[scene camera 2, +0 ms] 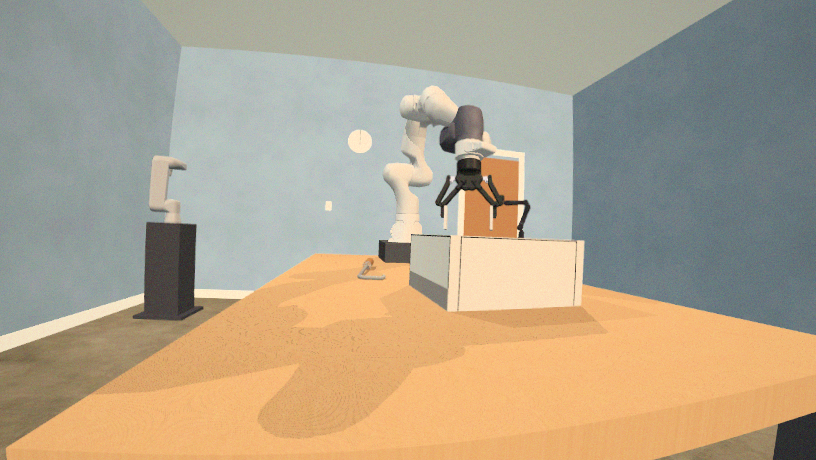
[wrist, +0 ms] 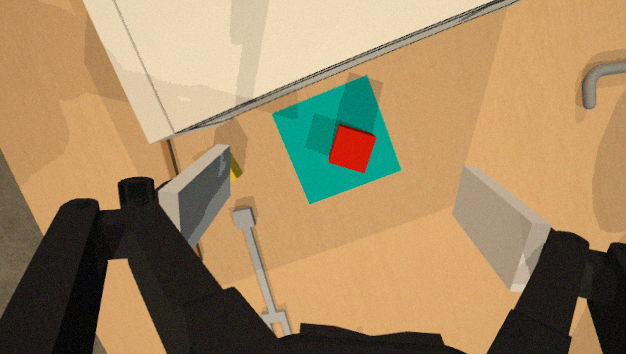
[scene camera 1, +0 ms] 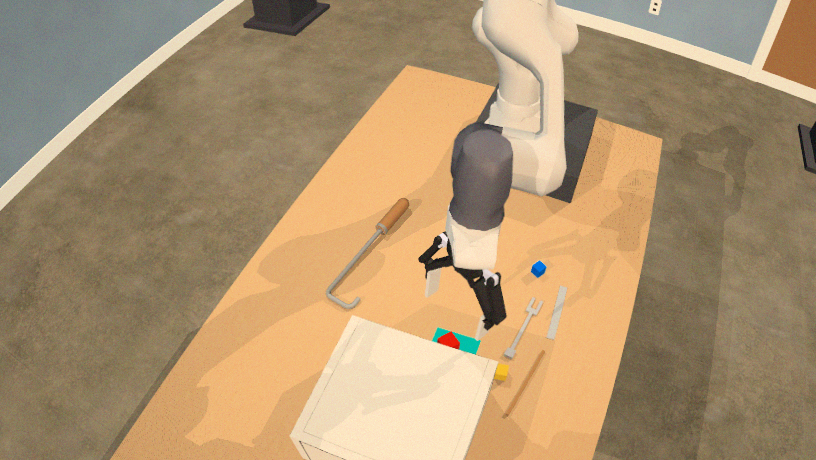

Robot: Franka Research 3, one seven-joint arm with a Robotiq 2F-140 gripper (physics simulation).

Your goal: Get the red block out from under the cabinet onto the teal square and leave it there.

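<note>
The red block (scene camera 1: 449,340) (wrist: 352,149) lies on the teal square (scene camera 1: 469,344) (wrist: 313,182), inside its edges in the wrist view, right of the square's middle. The teal square lies on the table beside the cabinet (scene camera 1: 400,394) (scene camera 2: 517,274) (wrist: 200,45); the cabinet's top hides part of it in scene camera 1. My gripper (scene camera 1: 456,311) (scene camera 2: 468,225) (wrist: 344,180) is wide open with nothing between its fingers. It hangs above the table, higher than the block and apart from it. The block and the square do not show in scene camera 2.
A yellow block (scene camera 1: 501,372) (wrist: 234,170) lies by the cabinet's corner. A fork-like tool (scene camera 1: 521,332) (wrist: 258,260), a flat grey strip (scene camera 1: 557,312), a thin brown stick (scene camera 1: 524,384) and a blue block (scene camera 1: 538,269) lie nearby. A hooked tool (scene camera 1: 357,260) (scene camera 2: 370,276) (wrist: 590,90) lies across from them.
</note>
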